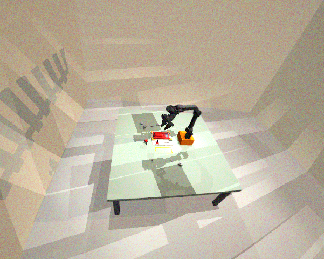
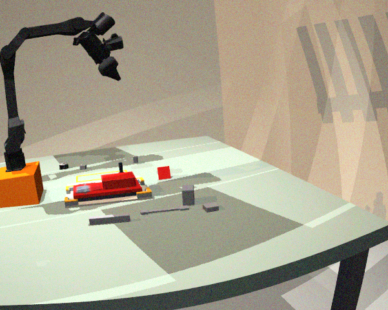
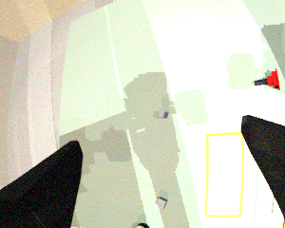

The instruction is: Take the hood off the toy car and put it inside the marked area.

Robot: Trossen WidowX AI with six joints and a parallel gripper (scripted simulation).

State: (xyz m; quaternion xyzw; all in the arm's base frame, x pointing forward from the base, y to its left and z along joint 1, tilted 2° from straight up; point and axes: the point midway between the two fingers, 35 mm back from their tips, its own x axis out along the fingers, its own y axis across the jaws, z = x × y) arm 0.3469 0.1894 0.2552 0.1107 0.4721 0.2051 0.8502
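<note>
The red hood lies 10 mm behind my gripper tip, 240 mm to the right of it and 290 mm below it.
</note>
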